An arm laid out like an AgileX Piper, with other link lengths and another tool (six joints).
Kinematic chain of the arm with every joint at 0, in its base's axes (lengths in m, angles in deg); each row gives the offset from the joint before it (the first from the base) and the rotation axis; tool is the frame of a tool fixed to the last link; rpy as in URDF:
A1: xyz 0 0 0.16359 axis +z
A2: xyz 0 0 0 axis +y
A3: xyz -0.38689 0 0.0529 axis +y
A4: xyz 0.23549 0 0.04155 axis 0.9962 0 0.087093
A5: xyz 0 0 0 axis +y
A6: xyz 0.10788 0 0.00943 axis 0.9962 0 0.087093
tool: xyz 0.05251 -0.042 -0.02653 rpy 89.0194 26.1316 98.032
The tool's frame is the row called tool.
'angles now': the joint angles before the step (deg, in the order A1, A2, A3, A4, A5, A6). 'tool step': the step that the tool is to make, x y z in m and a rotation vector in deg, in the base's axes. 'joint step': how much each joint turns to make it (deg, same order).
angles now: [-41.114 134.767 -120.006 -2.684 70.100 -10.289]
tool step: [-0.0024 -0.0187 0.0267 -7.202 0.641 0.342]
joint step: [0.000 -0.510 -3.510 -6.010 -0.190 0.501]
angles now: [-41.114 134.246 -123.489 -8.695 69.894 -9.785]
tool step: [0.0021 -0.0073 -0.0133 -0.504 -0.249 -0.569]
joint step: [-0.350 1.426 0.010 -0.397 -1.895 0.580]
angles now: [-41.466 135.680 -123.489 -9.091 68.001 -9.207]
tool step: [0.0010 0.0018 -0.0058 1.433 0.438 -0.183]
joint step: [0.000 0.782 -0.740 0.841 1.234 -0.111]
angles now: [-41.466 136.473 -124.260 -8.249 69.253 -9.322]
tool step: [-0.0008 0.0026 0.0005 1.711 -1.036 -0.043]
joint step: [-0.393 -0.337 0.099 2.156 0.523 -0.706]
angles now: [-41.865 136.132 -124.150 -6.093 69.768 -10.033]
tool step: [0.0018 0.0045 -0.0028 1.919 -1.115 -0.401]
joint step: [-0.127 -0.002 0.103 2.199 0.351 -0.026]
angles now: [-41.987 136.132 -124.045 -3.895 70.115 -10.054]
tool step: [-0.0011 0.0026 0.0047 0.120 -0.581 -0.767]
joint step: [0.007 -0.692 0.380 0.310 0.007 0.757]
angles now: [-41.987 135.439 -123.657 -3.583 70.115 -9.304]
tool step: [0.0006 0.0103 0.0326 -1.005 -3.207 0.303]
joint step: [0.442 -3.554 0.185 1.393 0.308 0.000]
